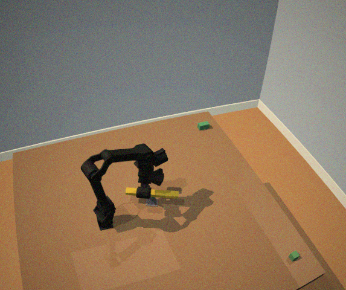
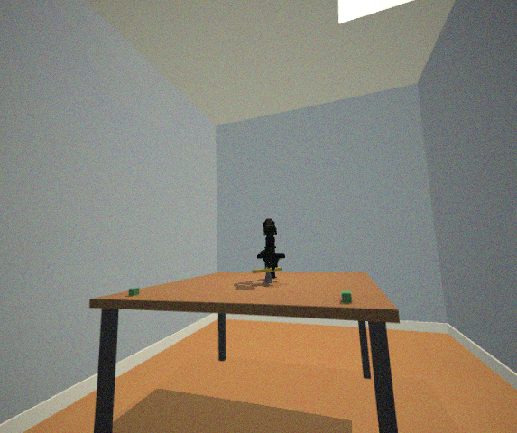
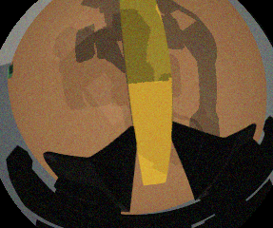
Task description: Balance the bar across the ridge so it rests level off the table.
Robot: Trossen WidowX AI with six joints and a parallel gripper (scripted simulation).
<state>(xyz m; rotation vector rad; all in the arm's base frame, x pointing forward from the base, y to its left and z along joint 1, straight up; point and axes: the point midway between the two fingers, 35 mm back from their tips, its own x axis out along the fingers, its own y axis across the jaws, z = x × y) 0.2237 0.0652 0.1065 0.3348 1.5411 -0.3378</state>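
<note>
Now: the yellow bar 30 mm ahead of my gripper tip and 10 mm to the right of it.
</note>
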